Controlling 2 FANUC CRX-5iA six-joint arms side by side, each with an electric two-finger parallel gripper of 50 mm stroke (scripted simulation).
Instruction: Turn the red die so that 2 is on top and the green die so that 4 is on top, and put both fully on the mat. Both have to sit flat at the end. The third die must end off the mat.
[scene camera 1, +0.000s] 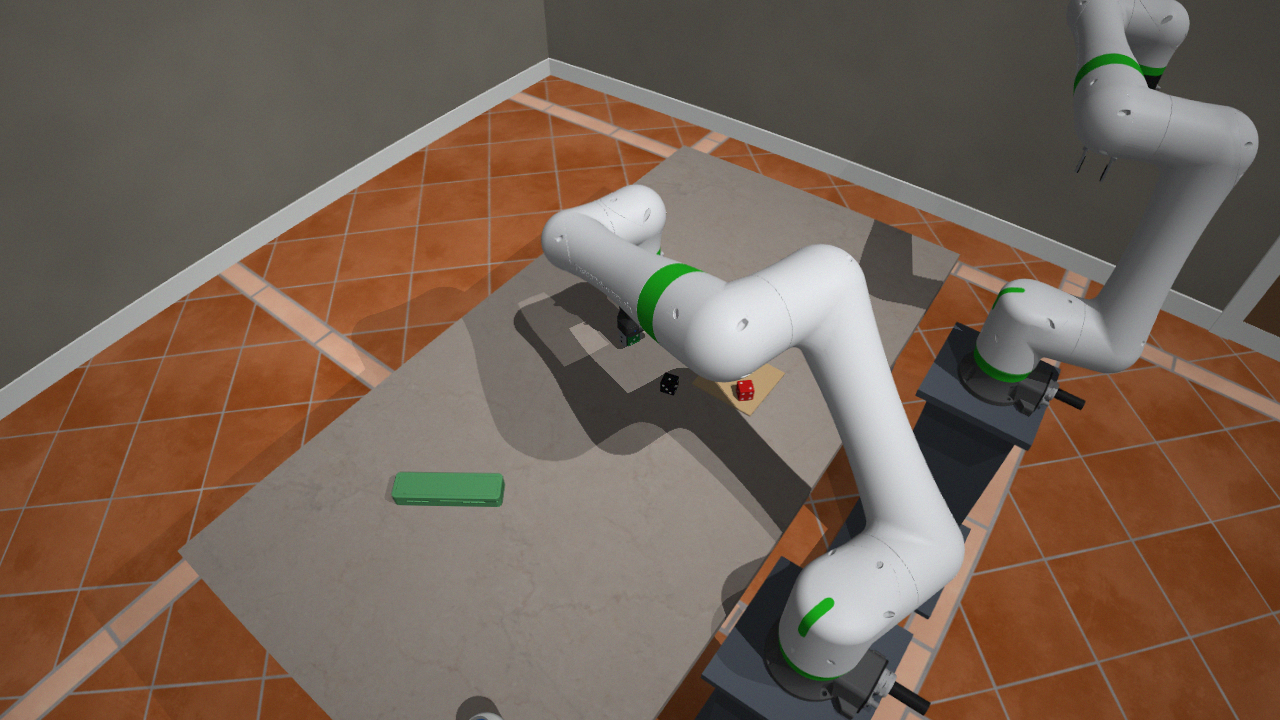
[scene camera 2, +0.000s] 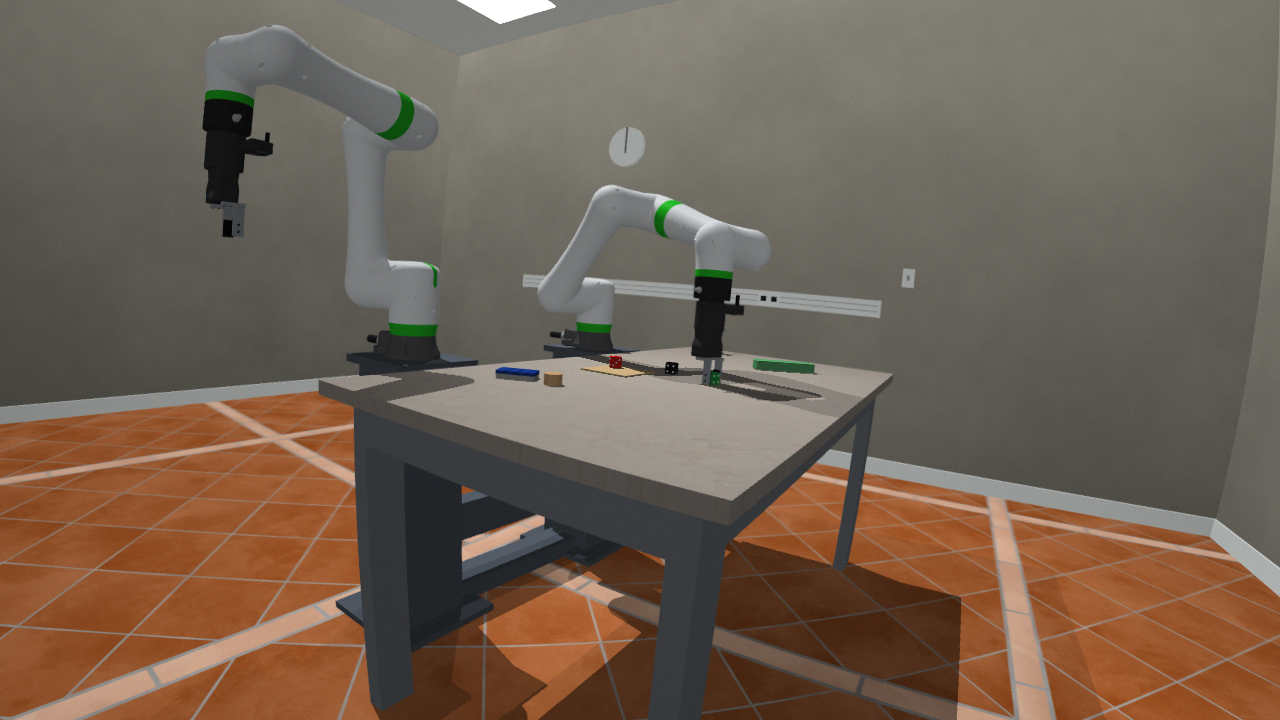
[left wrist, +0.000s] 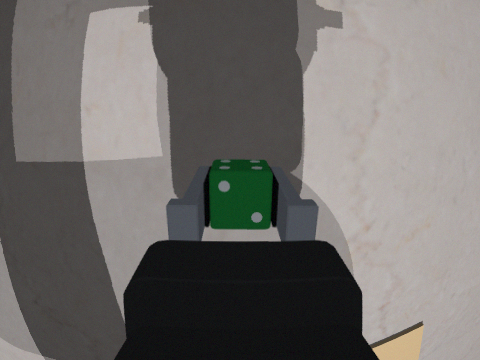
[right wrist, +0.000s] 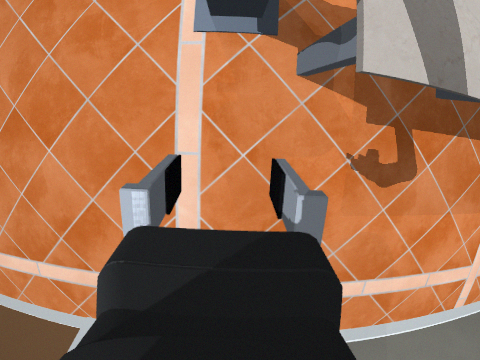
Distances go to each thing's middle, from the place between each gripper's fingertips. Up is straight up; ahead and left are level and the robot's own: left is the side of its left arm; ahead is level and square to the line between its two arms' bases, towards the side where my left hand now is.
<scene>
My left hand (scene camera 2: 711, 383) is 24 cm past the tan mat (scene camera 1: 764, 379), 6 cm to the left of it and 2 cm above it. Round my left hand: green box (scene camera 1: 410, 488) (51 cm to the left); then green die (left wrist: 240, 191) (right at my left hand).
I see the tan mat 39 cm ahead of my right hand (scene camera 2: 232, 236), 83 cm to the left of it and 29 cm below it. Round my right hand: green die: 63 cm ahead, 89 cm to the left, 27 cm below.
</scene>
